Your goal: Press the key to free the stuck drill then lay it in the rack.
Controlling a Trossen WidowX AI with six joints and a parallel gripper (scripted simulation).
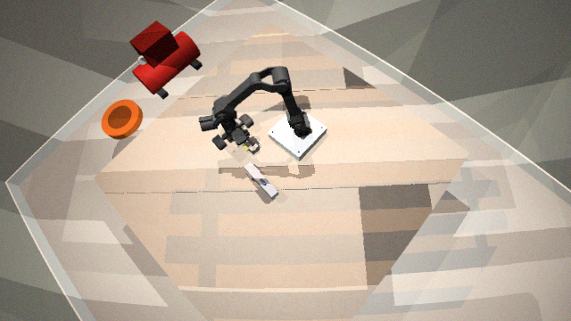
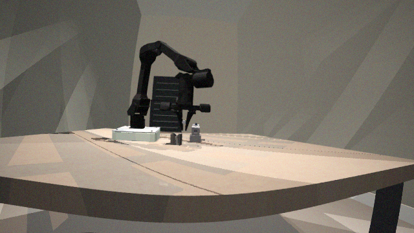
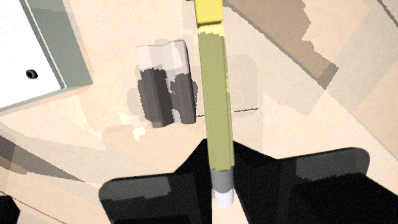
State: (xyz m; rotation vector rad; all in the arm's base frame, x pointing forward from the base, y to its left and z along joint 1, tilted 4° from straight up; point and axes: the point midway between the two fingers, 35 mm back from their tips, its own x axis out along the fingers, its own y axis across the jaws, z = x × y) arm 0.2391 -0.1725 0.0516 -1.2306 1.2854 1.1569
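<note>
The drill is 40 mm to the left of my gripper tip and 30 mm above it. Also, from my gripper tip: key (50 mm ahead, 240 mm to the left); rack (30 mm behind, 50 mm to the left, 40 mm below).
</note>
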